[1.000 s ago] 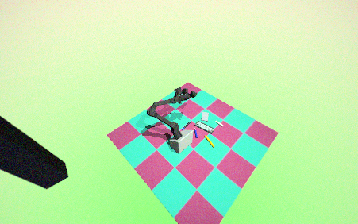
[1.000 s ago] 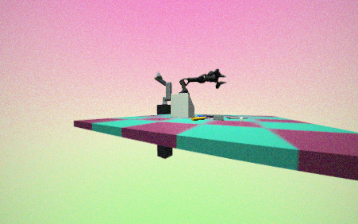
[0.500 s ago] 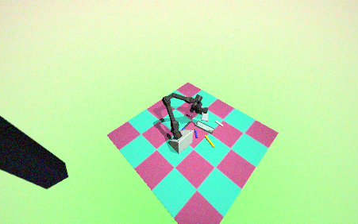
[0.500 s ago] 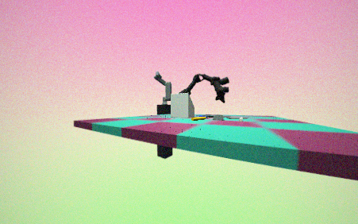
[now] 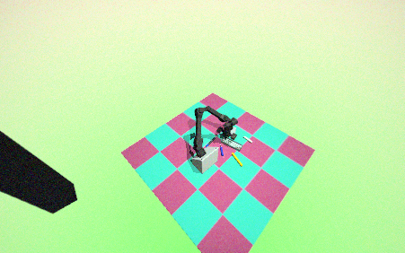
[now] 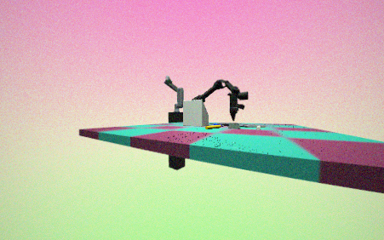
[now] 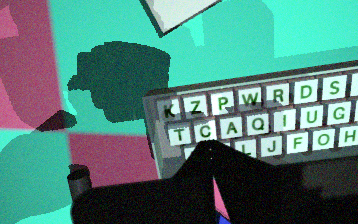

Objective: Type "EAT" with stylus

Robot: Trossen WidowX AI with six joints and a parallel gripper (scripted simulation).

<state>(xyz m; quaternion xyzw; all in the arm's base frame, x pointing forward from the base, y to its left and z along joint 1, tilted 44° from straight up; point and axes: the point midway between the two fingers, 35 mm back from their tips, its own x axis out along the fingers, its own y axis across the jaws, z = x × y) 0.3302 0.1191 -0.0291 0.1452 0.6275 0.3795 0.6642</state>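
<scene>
My gripper tip is now 90 mm past the blue stylus, 40 mm to the left of it and 30 mm above it. Also, from my gripper tip: yellow rod: 60 mm behind, 220 mm to the right, 30 mm below; then white piece: 190 mm ahead, 120 mm to the right, 30 mm below.
</scene>
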